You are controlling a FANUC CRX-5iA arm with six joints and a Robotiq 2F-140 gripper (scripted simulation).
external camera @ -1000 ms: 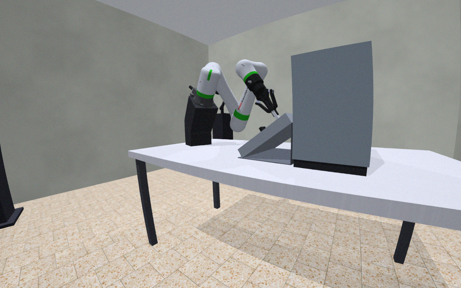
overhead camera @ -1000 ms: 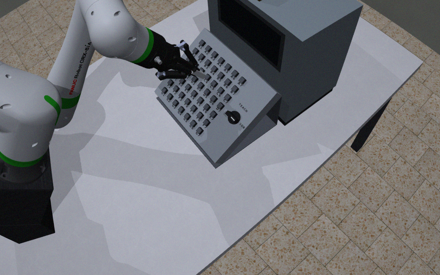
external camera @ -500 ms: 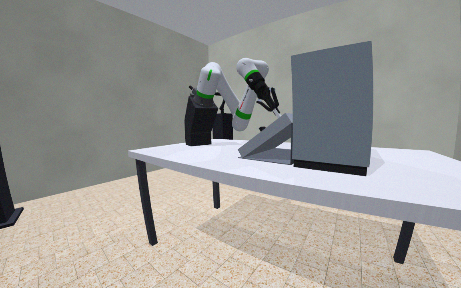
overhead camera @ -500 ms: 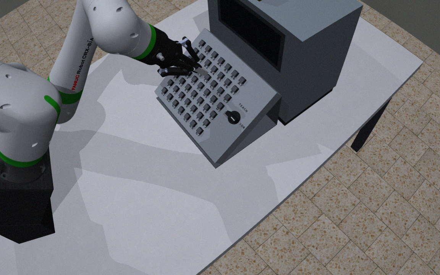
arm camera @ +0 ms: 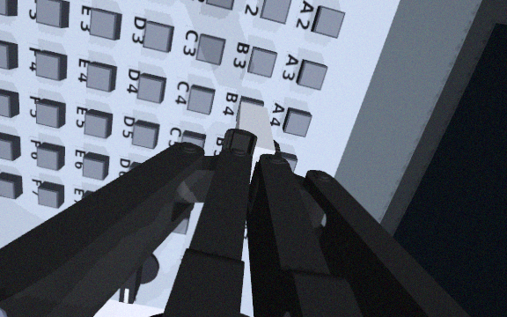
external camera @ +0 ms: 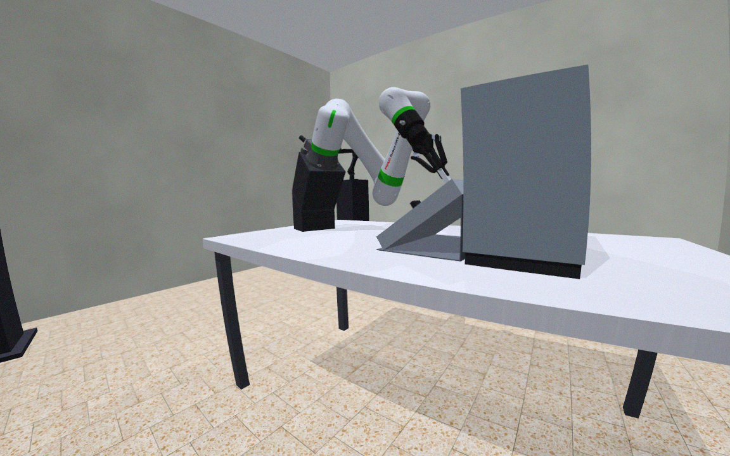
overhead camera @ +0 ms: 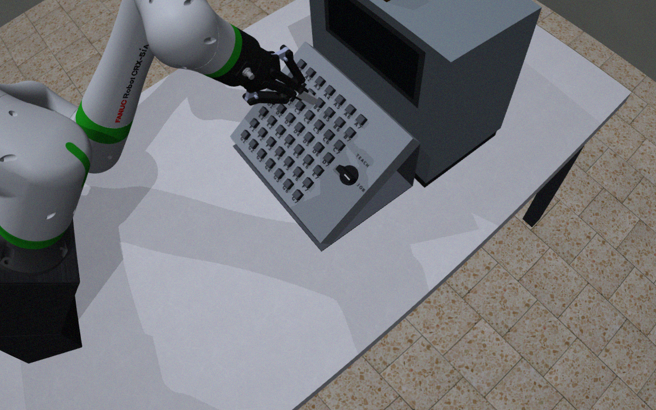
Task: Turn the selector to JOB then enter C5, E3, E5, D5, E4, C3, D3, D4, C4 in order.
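My gripper is now 7 cm above the key C4 and 1 cm short of it. Also, from my hand: key E4 (11 cm below, 5 cm behind); key D3 (9 cm below, 3 cm to the left, 2 cm behind); key C7 (10 cm to the right, 7 cm below, 1 cm ahead).
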